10 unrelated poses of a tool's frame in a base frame.
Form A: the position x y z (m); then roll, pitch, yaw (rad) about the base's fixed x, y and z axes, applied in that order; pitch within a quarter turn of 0, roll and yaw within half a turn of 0.
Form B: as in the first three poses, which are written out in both.
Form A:
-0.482, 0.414, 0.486, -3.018, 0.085, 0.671
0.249, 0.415, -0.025, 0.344, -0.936, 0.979
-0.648, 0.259, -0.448, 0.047, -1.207, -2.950
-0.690, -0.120, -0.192, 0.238, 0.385, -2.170
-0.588, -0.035, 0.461, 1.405, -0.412, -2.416
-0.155, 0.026, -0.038, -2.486, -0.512, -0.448
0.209, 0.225, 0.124, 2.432, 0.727, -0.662
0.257, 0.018, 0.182, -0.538, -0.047, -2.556
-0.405, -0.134, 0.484, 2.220, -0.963, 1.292
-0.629, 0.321, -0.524, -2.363, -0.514, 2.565
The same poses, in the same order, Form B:
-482, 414, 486, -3.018, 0.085, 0.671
249, 415, -25, 0.344, -0.936, 0.979
-648, 259, -448, 0.047, -1.207, -2.950
-690, -120, -192, 0.238, 0.385, -2.170
-588, -35, 461, 1.405, -0.412, -2.416
-155, 26, -38, -2.486, -0.512, -0.448
209, 225, 124, 2.432, 0.727, -0.662
257, 18, 182, -0.538, -0.047, -2.556
-405, -134, 484, 2.220, -0.963, 1.292
-629, 321, -524, -2.363, -0.514, 2.565

